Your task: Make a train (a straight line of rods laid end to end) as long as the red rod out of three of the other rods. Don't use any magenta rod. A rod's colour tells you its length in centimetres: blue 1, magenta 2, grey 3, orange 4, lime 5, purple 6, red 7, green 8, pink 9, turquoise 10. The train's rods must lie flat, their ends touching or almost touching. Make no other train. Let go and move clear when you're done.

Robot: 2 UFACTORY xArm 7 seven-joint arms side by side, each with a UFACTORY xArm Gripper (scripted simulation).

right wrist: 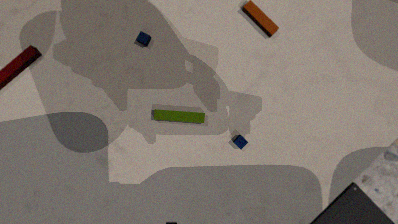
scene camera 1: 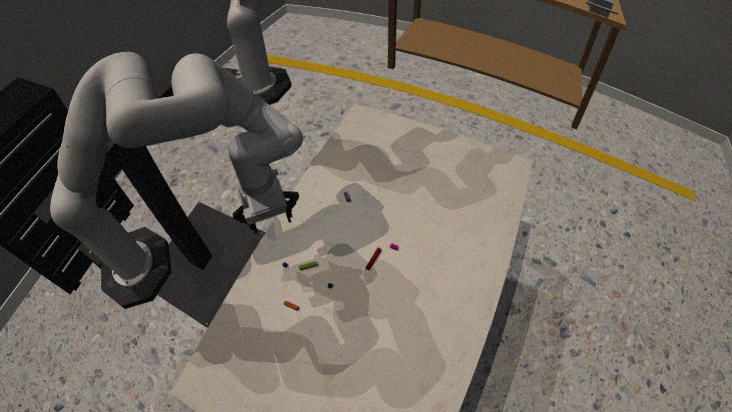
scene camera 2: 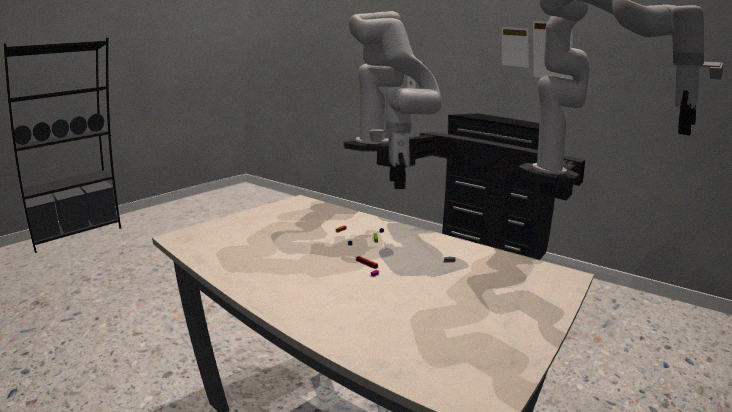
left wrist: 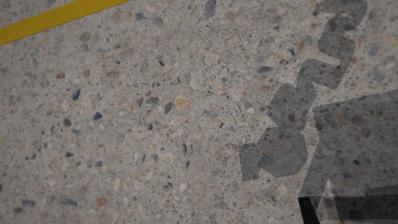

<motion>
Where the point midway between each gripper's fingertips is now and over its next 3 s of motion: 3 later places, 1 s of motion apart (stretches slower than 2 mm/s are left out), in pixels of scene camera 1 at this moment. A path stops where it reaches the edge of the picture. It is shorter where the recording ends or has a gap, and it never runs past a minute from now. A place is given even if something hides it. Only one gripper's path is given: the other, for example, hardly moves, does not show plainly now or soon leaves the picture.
My right gripper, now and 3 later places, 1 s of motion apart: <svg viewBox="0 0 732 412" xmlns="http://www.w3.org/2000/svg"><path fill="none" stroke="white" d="M272 223L275 227L299 246L298 258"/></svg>
</motion>
